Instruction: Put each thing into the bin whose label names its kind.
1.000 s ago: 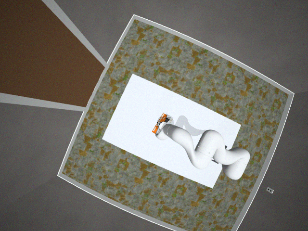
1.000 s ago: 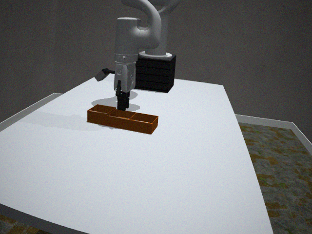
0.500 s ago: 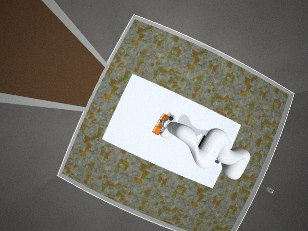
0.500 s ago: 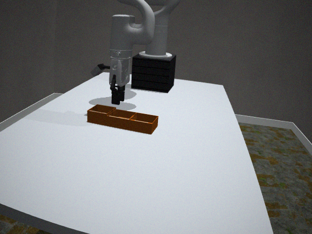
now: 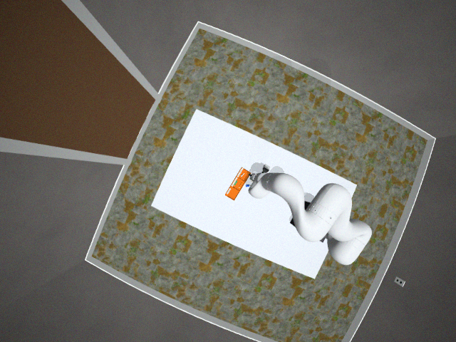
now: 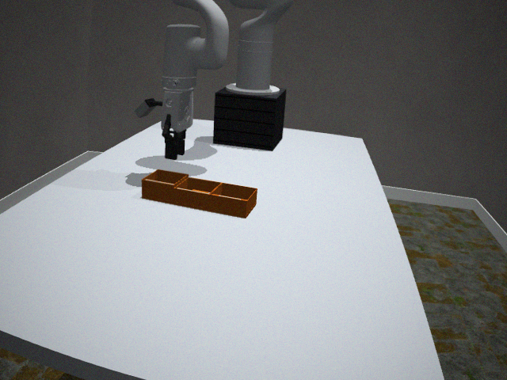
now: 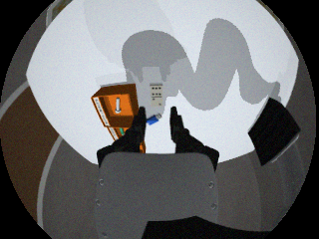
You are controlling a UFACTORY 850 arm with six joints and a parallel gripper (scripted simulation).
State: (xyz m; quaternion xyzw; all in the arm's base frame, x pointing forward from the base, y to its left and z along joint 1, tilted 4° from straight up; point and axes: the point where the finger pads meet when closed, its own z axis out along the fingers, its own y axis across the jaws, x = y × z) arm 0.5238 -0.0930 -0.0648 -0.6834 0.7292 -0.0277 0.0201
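My hand is 8 cm above the pale dotted tile. Round my hand: grey bolt: 10 cm ahead, 2 cm to the left, 8 cm below; then orange stick: 7 cm ahead, 9 cm to the left, 8 cm below; then blue USB stick: 2 cm ahead, 7 cm to the left, 9 cm below.
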